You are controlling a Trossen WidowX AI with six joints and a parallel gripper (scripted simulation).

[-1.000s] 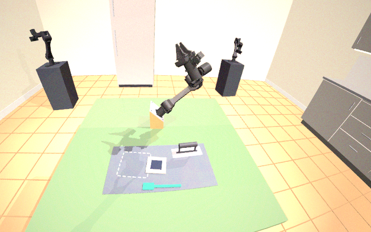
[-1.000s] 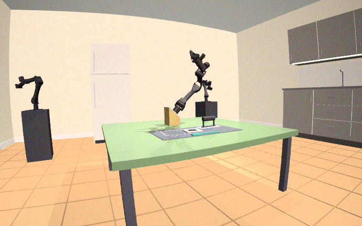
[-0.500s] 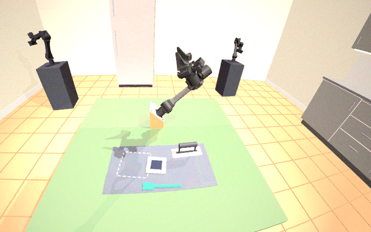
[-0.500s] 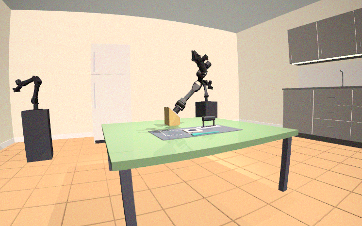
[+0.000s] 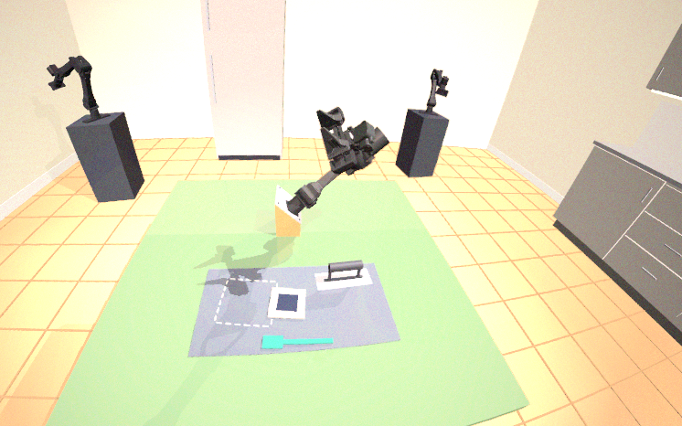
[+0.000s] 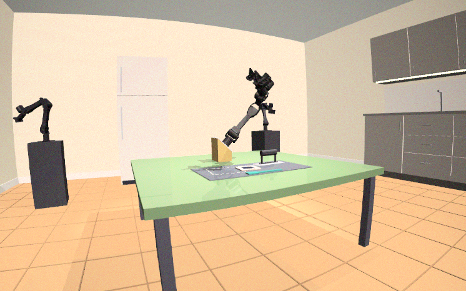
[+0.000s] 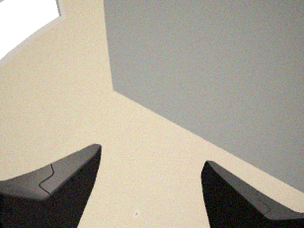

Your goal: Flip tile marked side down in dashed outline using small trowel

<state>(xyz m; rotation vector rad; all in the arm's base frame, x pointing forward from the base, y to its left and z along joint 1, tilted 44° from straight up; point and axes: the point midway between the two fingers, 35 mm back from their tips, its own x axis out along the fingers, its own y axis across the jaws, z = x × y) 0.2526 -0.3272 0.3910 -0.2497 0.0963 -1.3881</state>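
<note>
Right now my gripper tip is 560 mm above the trowel, 110 mm to the right of it and 20 mm past it. Also, from my gripper tip: square tile (590 mm below, 90 mm to the right, 50 mm ahead); teal flat tool (590 mm below, 190 mm ahead, 100 mm to the right); grey mat (610 mm below, 60 mm to the right, 50 mm ahead).
</note>
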